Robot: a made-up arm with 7 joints.
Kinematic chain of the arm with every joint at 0, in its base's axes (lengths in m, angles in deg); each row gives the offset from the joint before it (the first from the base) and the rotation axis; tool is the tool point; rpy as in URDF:
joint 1: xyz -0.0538 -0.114 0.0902 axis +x
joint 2: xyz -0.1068 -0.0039 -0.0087 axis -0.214 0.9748 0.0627
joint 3: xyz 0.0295 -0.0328 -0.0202 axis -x
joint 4: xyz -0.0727 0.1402 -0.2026 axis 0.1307 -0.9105 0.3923
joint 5: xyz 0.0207 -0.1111 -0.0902 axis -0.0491 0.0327 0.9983
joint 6: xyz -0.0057 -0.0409 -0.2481 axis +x
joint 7: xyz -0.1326 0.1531 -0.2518 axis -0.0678 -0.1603 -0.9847
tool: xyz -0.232 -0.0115 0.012 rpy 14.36 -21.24 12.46
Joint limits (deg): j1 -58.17..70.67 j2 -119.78..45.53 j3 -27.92..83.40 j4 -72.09..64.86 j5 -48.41..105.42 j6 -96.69..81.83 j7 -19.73..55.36
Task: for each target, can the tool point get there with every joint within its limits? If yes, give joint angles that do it. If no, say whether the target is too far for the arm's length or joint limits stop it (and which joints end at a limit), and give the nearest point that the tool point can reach.
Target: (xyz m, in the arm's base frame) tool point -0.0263 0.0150 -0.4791
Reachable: yes | joints 12.83 -104.10 68.06 -35.77 76.21 55.35 46.61
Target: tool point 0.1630 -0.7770 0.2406
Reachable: yes | joints -45.75 -96.12 62.10 28.53 50.31 64.74 -4.98
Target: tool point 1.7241 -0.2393 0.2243
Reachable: no: too far | nearest point 0.8913 -0.1950 0.1742 | short by 0.835 m
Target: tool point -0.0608 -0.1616 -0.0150
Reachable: no: joint limits stop it (at a limit: joint 1, joint 2, joint 3, joint 4, joint 6, joint 7) | nearest point -0.0482 -0.1400 -0.1905 | short by 0.177 m
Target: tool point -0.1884 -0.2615 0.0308
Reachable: no: joint limits stop it (at a limit: joint 1, joint 4, joint 6, joint 7) | nearest point -0.2268 -0.3845 -0.0640 | short by 0.160 m
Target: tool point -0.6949 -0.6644 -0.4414
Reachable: yes | joints -43.50 -26.94 42.67 -56.48 -29.16 -67.32 34.54
